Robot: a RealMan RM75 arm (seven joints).
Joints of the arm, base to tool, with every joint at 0 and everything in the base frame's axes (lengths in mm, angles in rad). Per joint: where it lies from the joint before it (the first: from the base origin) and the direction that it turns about. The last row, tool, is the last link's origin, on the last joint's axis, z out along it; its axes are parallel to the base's.
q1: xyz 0.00 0.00 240.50 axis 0 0 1
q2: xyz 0.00 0.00 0.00 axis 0 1 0
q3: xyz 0.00 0.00 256.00 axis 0 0 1
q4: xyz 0.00 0.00 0.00 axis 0 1 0
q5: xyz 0.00 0.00 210.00 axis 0 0 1
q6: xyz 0.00 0.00 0.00 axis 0 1 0
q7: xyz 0.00 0.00 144.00 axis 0 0 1
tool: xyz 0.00 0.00 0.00
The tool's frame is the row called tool.
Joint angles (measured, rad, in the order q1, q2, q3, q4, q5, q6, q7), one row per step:
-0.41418 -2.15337 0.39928 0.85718 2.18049 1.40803 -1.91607
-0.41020 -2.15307 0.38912 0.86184 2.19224 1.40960 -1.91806
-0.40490 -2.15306 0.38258 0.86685 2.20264 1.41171 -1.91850
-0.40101 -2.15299 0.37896 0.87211 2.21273 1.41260 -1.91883
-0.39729 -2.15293 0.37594 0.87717 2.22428 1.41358 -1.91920
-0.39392 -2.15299 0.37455 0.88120 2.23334 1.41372 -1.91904
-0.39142 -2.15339 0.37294 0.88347 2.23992 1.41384 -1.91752
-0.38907 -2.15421 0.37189 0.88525 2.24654 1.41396 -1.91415
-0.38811 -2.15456 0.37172 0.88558 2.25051 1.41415 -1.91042
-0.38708 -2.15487 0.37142 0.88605 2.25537 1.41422 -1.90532
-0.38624 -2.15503 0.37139 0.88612 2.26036 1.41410 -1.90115
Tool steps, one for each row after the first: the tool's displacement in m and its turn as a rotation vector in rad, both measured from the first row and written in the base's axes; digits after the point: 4 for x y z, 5 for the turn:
-0.0031 -0.0022 0.0015 0.00064 0.00580 0.01131
-0.0060 -0.0048 0.0026 -0.00061 0.01265 0.02018
-0.0083 -0.0067 0.0035 -0.00295 0.02124 0.02657
-0.0106 -0.0086 0.0041 -0.00703 0.03069 0.03291
-0.0125 -0.0103 0.0045 -0.01056 0.03900 0.03784
-0.0139 -0.0116 0.0045 -0.01308 0.04489 0.04095
-0.0151 -0.0129 0.0042 -0.01634 0.05142 0.04235
-0.0156 -0.0136 0.0039 -0.01892 0.05609 0.04133
-0.0164 -0.0143 0.0035 -0.02179 0.06235 0.03965
-0.0170 -0.0150 0.0031 -0.02510 0.06810 0.03857

